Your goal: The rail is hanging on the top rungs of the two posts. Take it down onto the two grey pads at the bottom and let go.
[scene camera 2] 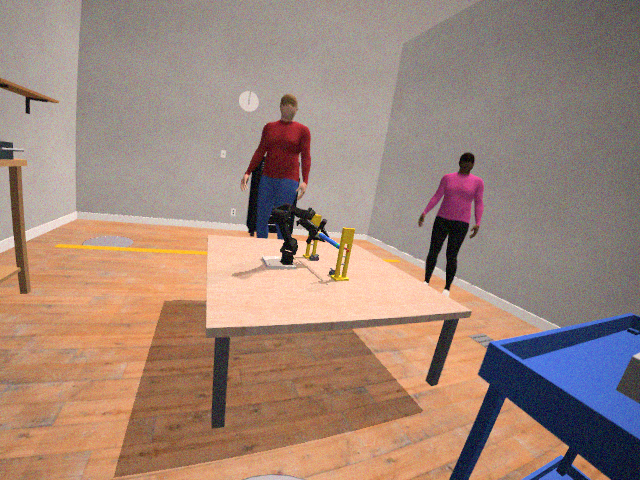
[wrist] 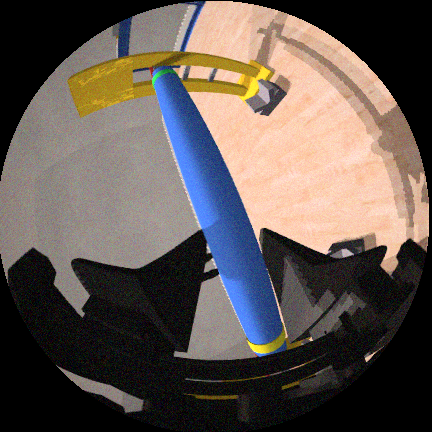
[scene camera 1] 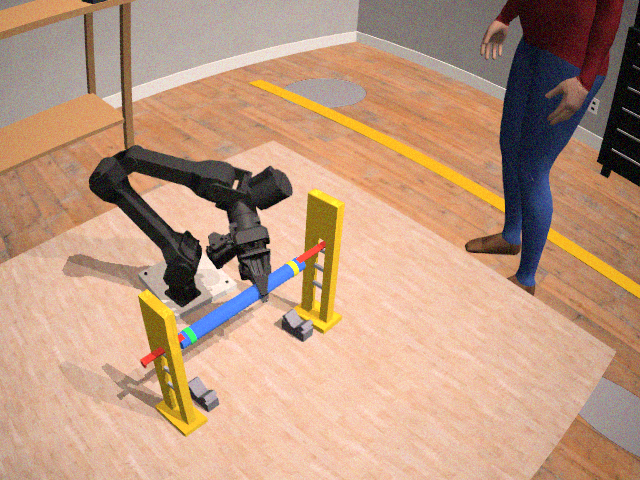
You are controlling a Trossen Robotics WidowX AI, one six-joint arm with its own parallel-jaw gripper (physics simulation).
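Places are measured from the arm's base along level axes (x ahead, y down, z left), in millimetres.
Where they show: gripper, fingertip midpoint: (wrist: 233, 234) (scene camera 1: 264, 298); arm's base, link origin: (scene camera 2: 286, 263) (scene camera 1: 182, 293).
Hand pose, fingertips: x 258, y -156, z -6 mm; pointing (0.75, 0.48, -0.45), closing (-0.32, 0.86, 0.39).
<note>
Each offset is from my fingertips to the top centre of the thing. "spot": to the spot under its first point. Level surfaces: height alone.
The rail {dz -42, dx -18, dy -30 mm} (scene camera 1: 227, 312) (scene camera 2: 329, 240) (wrist: 215, 200) has a thick blue middle, a green and a yellow band, and thin red ends. My gripper (scene camera 1: 263, 292) (wrist: 233, 234) is shut on its blue part, nearer the yellow band. The green-band red end passes through the near yellow post {spot: dz -240, dx -3, dy -117 mm} (scene camera 1: 157, 316) (scene camera 2: 348, 235) (wrist: 102, 87) and sticks out beyond it. The other red end reaches the far yellow post {spot: dz +161, dx +1, dy -105 mm} (scene camera 1: 325, 211), seemingly just above its top rung. Whether either end touches a rung is unclear. Two grey notched pads {dz +109, dx -9, dy +130 mm} (scene camera 1: 297, 325) {dz -167, dx -17, dy +130 mm} (scene camera 1: 204, 395) (wrist: 265, 97) sit low beside the posts.
The arm's pale base plate (scene camera 1: 222, 283) lies behind the rail on the wooden table {dy +174 mm} (scene camera 1: 439, 361) (scene camera 2: 289, 304). A person in red (scene camera 1: 568, 41) (scene camera 2: 283, 149) stands beyond the table, and one in pink (scene camera 2: 460, 198) farther right. A blue cart (scene camera 2: 568, 372) stands at the front right in scene camera 2.
</note>
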